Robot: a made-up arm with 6 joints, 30 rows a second.
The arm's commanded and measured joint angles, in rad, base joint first. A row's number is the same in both.
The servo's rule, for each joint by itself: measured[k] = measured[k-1] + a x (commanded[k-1-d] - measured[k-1]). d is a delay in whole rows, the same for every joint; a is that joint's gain. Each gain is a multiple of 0.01, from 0.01 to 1. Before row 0 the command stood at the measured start. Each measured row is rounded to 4 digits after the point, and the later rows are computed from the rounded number. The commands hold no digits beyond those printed.
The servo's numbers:
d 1
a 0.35 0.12 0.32 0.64 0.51 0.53
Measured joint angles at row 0: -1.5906 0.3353 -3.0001 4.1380 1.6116 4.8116
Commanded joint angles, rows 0 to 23: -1.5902 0.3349 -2.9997 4.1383 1.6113 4.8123; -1.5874 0.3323 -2.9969 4.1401 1.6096 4.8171; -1.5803 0.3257 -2.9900 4.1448 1.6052 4.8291; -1.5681 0.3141 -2.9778 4.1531 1.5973 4.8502; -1.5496 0.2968 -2.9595 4.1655 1.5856 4.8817; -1.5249 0.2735 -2.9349 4.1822 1.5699 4.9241; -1.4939 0.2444 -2.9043 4.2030 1.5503 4.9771; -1.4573 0.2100 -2.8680 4.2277 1.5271 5.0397; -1.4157 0.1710 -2.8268 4.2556 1.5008 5.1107; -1.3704 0.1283 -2.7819 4.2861 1.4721 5.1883; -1.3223 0.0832 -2.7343 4.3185 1.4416 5.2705; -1.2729 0.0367 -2.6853 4.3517 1.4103 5.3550; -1.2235 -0.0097 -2.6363 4.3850 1.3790 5.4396; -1.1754 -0.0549 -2.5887 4.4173 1.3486 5.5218; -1.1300 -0.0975 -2.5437 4.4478 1.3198 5.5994; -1.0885 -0.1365 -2.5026 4.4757 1.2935 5.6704; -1.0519 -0.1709 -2.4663 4.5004 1.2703 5.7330; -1.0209 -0.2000 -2.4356 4.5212 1.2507 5.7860; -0.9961 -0.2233 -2.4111 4.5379 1.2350 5.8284; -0.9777 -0.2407 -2.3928 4.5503 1.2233 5.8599; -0.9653 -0.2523 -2.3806 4.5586 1.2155 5.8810; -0.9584 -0.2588 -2.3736 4.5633 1.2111 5.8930; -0.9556 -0.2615 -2.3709 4.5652 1.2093 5.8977; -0.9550 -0.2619 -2.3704 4.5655 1.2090 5.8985
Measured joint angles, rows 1 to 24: -1.5906 0.3353 -3.0001 4.1380 1.6116 4.8116; -1.5905 0.3353 -3.0000 4.1382 1.6114 4.8120; -1.5894 0.3349 -2.9990 4.1394 1.6105 4.8147; -1.5862 0.3338 -2.9961 4.1429 1.6078 4.8223; -1.5799 0.3314 -2.9902 4.1494 1.6024 4.8371; -1.5693 0.3272 -2.9804 4.1597 1.5938 4.8607; -1.5538 0.3208 -2.9658 4.1741 1.5816 4.8943; -1.5328 0.3116 -2.9461 4.1926 1.5656 4.9382; -1.5064 0.2994 -2.9211 4.2151 1.5460 4.9920; -1.4747 0.2840 -2.8909 4.2410 1.5229 5.0549; -1.4382 0.2653 -2.8560 4.2699 1.4970 5.1256; -1.3976 0.2434 -2.8171 4.3010 1.4687 5.2024; -1.3540 0.2186 -2.7749 4.3334 1.4389 5.2833; -1.3083 0.1912 -2.7305 4.3664 1.4084 5.3661; -1.2618 0.1617 -2.6851 4.3990 1.3779 5.4486; -1.2157 0.1306 -2.6399 4.4302 1.3483 5.5285; -1.1712 0.0985 -2.5960 4.4593 1.3204 5.6037; -1.1294 0.0662 -2.5545 4.4856 1.2948 5.6722; -1.0914 0.0343 -2.5165 4.5084 1.2723 5.7325; -1.0580 0.0034 -2.4828 4.5273 1.2533 5.7833; -1.0299 -0.0259 -2.4540 4.5420 1.2380 5.8239; -1.0073 -0.0531 -2.4305 4.5526 1.2265 5.8542; -0.9902 -0.0778 -2.4123 4.5594 1.2186 5.8748; -0.9781 -0.0998 -2.3991 4.5631 1.2139 5.8869
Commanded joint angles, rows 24 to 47: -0.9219 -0.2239 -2.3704 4.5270 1.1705 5.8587; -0.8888 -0.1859 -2.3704 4.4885 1.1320 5.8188; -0.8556 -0.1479 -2.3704 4.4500 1.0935 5.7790; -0.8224 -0.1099 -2.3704 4.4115 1.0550 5.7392; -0.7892 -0.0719 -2.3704 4.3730 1.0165 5.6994; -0.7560 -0.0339 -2.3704 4.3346 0.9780 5.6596; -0.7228 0.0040 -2.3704 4.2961 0.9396 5.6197; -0.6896 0.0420 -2.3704 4.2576 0.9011 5.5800; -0.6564 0.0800 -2.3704 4.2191 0.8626 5.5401; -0.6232 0.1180 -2.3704 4.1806 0.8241 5.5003; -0.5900 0.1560 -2.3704 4.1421 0.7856 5.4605; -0.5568 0.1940 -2.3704 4.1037 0.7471 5.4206; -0.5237 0.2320 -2.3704 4.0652 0.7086 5.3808; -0.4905 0.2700 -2.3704 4.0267 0.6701 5.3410; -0.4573 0.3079 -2.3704 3.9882 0.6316 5.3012; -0.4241 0.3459 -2.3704 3.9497 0.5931 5.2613; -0.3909 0.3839 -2.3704 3.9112 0.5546 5.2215; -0.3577 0.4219 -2.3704 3.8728 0.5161 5.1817; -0.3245 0.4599 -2.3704 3.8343 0.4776 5.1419; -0.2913 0.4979 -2.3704 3.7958 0.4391 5.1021; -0.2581 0.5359 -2.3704 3.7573 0.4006 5.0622; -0.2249 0.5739 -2.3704 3.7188 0.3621 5.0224; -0.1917 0.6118 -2.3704 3.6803 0.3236 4.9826; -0.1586 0.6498 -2.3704 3.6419 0.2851 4.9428
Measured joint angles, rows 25 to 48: -0.9700 -0.1193 -2.3899 4.5646 1.2114 5.8930; -0.9532 -0.1319 -2.3837 4.5405 1.1905 5.8748; -0.9307 -0.1384 -2.3794 4.5072 1.1607 5.8451; -0.9044 -0.1395 -2.3765 4.4706 1.1264 5.8101; -0.8757 -0.1359 -2.3745 4.4328 1.0900 5.7725; -0.8454 -0.1282 -2.3732 4.3945 1.0525 5.7338; -0.8141 -0.1169 -2.3723 4.3562 1.0145 5.6945; -0.7821 -0.1024 -2.3717 4.3177 0.9763 5.6549; -0.7497 -0.0851 -2.3713 4.2792 0.9379 5.6152; -0.7170 -0.0653 -2.3710 4.2407 0.8995 5.5754; -0.6842 -0.0433 -2.3708 4.2022 0.8610 5.5356; -0.6512 -0.0194 -2.3707 4.1637 0.8225 5.4958; -0.6182 0.0062 -2.3706 4.1253 0.7840 5.4559; -0.5851 0.0333 -2.3705 4.0868 0.7455 5.4161; -0.5520 0.0617 -2.3705 4.0483 0.7070 5.3763; -0.5189 0.0912 -2.3705 4.0098 0.6685 5.3365; -0.4857 0.1218 -2.3705 3.9713 0.6300 5.2966; -0.4525 0.1533 -2.3705 3.9328 0.5915 5.2568; -0.4193 0.1855 -2.3705 3.8944 0.5530 5.2170; -0.3861 0.2184 -2.3705 3.8559 0.5145 5.1772; -0.3529 0.2519 -2.3705 3.8174 0.4760 5.1374; -0.3197 0.2860 -2.3705 3.7789 0.4375 5.0975; -0.2865 0.3205 -2.3705 3.7404 0.3990 5.0577; -0.2533 0.3555 -2.3705 3.7019 0.3605 5.0179
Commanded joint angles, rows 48 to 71: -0.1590 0.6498 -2.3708 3.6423 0.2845 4.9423; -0.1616 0.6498 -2.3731 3.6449 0.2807 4.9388; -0.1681 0.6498 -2.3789 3.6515 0.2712 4.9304; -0.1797 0.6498 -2.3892 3.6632 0.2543 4.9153; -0.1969 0.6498 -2.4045 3.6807 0.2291 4.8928; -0.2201 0.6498 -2.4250 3.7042 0.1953 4.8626; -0.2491 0.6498 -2.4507 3.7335 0.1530 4.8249; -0.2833 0.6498 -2.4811 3.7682 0.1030 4.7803; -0.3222 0.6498 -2.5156 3.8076 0.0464 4.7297; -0.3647 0.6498 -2.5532 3.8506 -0.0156 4.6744; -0.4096 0.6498 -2.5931 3.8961 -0.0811 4.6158; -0.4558 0.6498 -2.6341 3.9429 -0.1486 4.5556; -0.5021 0.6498 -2.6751 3.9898 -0.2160 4.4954; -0.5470 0.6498 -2.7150 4.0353 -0.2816 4.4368; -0.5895 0.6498 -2.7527 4.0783 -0.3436 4.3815; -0.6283 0.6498 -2.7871 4.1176 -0.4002 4.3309; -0.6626 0.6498 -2.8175 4.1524 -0.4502 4.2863; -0.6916 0.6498 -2.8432 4.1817 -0.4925 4.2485; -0.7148 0.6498 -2.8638 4.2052 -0.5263 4.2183; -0.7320 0.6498 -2.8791 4.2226 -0.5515 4.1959; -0.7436 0.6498 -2.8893 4.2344 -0.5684 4.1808; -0.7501 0.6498 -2.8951 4.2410 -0.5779 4.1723; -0.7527 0.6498 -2.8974 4.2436 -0.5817 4.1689; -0.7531 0.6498 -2.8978 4.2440 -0.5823 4.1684
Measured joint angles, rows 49 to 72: -0.2202 0.3908 -2.3705 3.6635 0.3220 4.9781; -0.1988 0.4219 -2.3706 3.6499 0.3029 4.9591; -0.1858 0.4492 -2.3714 3.6467 0.2916 4.9483; -0.1796 0.4733 -2.3738 3.6498 0.2812 4.9388; -0.1796 0.4945 -2.3787 3.6584 0.2675 4.9263; -0.1857 0.5131 -2.3870 3.6727 0.2479 4.9085; -0.1977 0.5295 -2.3992 3.6929 0.2211 4.8842; -0.2157 0.5439 -2.4157 3.7189 0.1864 4.8528; -0.2394 0.5566 -2.4366 3.7505 0.1439 4.8144; -0.2684 0.5678 -2.4619 3.7870 0.0942 4.7695; -0.3021 0.5776 -2.4911 3.8277 0.0382 4.7191; -0.3397 0.5863 -2.5237 3.8715 -0.0226 4.6644; -0.3803 0.5939 -2.5590 3.9172 -0.0869 4.6067; -0.4229 0.6006 -2.5962 3.9637 -0.1527 4.5477; -0.4663 0.6065 -2.6342 4.0095 -0.2184 4.4889; -0.5094 0.6117 -2.6721 4.0535 -0.2823 4.4320; -0.5510 0.6163 -2.7089 4.0945 -0.3424 4.3784; -0.5901 0.6203 -2.7437 4.1316 -0.3974 4.3296; -0.6256 0.6238 -2.7755 4.1637 -0.4459 4.2866; -0.6568 0.6269 -2.8038 4.1903 -0.4869 4.2504; -0.6831 0.6296 -2.8279 4.2110 -0.5198 4.2215; -0.7043 0.6320 -2.8475 4.2260 -0.5446 4.1999; -0.7203 0.6341 -2.8627 4.2356 -0.5616 4.1853; -0.7316 0.6360 -2.8738 4.2407 -0.5719 4.1766
